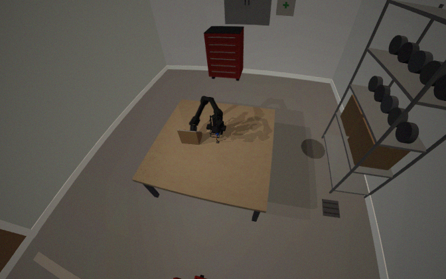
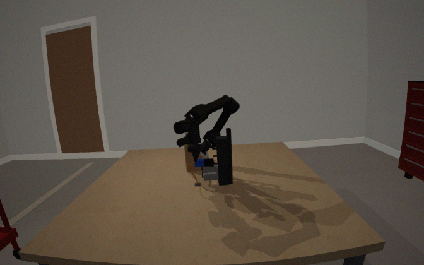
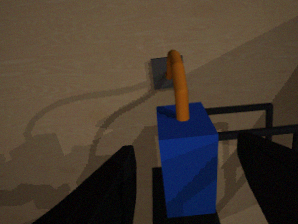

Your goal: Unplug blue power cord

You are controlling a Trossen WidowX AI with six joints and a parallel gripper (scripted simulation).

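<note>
Right now my gripper tip is 30 mm to the right of the blue plug and 10 mm above it.
</note>
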